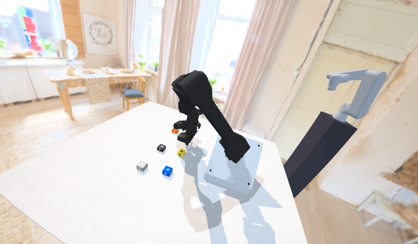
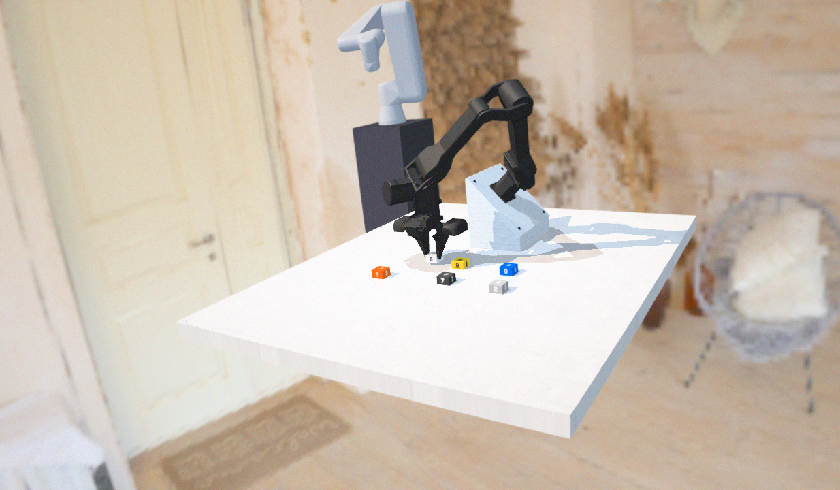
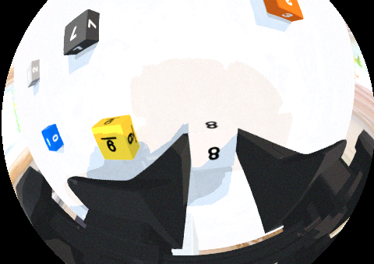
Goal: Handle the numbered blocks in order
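My gripper tip is 80 mm to the right of the yellow block. Also, from my gripper tip: orange block marked 3: 120 mm ahead, 80 mm to the right; then white block marked 8: 10 mm behind; then black block marked 7: 100 mm ahead, 100 mm to the left.
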